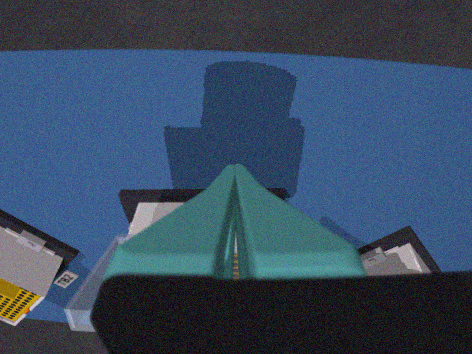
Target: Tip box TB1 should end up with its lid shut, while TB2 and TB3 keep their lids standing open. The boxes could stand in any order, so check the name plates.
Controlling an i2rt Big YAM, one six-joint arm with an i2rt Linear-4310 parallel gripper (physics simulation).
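Places are measured from the arm's base along level axes (x ahead, y left, z up), in centimetres.
Where they show: gripper, fingertip midpoint: (235, 177).
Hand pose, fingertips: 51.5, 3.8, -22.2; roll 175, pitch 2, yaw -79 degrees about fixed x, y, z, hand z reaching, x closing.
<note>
Things, the pixels of their top centre, and the offset from my fingertips, as dx, dy, dz. "spot": a spot on its surface instead. Level surfaces: height alone.
- middle box at a spot on its surface: (155, 212) spot: -14.0, +5.2, -9.9
- left box at a spot on its surface: (35, 262) spot: -24.7, +18.8, -9.2
- name plate TB2 at a spot on its surface: (66, 279) spot: -32.4, +17.7, -11.8
- right box at its top centre: (399, 327) -22.9, -22.9, -5.4
- blue mat at its surface level: dz -12.0
- dark surface at its surface level: dz -12.3
My gripper (235, 177) is shut with nothing between its teal fingers, and it hangs over the middle box. The middle box (155, 212) shows its black back edge and a white part; the fingers hide the rest, and its name plate is hidden. The left box (35, 262) stands turned, with yellow tip rows at its lower end and the name plate TB2 (66, 279) beside it. The right box (395, 262) shows a black corner and grey and white parts; its plate is hidden. I cannot tell which box is TB1 or TB3, or how the lids of TB2 and the right box stand.
A clear, see-through panel (80, 320), perhaps a lid, sticks out between TB2 and the middle box, partly behind the black gripper body. The boxes stand on a blue mat (100, 100) with a dark surface (150, 25) beyond it. The gripper's shadow falls on the mat.
</note>
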